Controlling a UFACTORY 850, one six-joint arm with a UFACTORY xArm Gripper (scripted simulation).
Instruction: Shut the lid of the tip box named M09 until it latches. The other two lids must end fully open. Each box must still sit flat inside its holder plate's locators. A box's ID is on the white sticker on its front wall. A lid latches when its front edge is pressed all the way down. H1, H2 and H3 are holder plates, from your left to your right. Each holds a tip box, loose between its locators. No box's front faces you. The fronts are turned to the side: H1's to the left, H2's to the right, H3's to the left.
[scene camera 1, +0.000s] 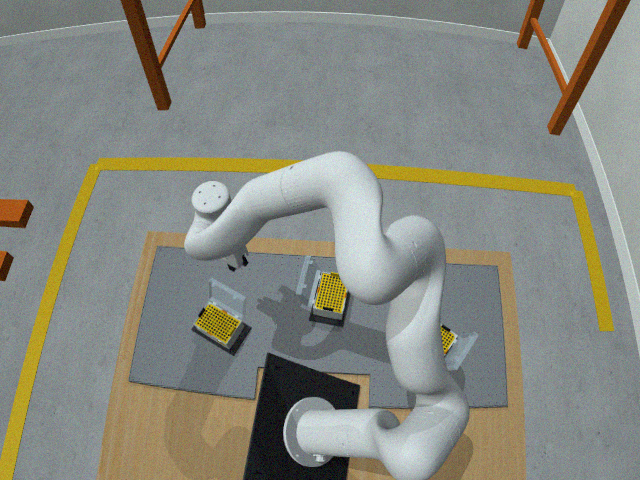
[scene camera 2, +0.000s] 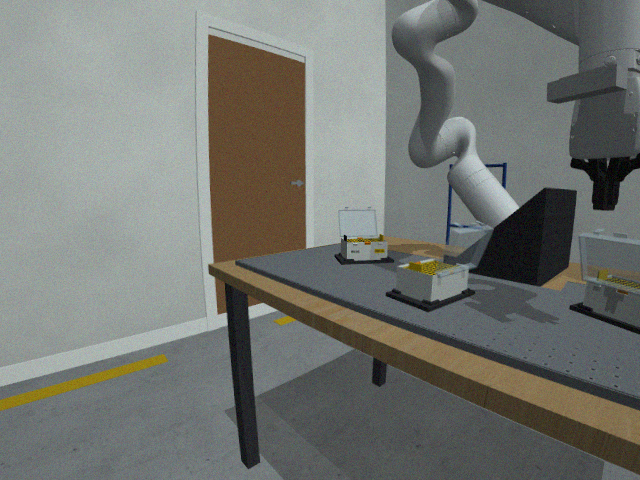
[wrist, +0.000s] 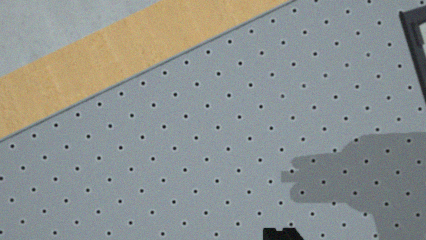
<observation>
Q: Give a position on a tip box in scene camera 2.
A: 417, 285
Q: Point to my gripper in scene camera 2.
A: At 603, 210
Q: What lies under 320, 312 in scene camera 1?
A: A tip box.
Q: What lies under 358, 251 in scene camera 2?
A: A tip box.
</observation>
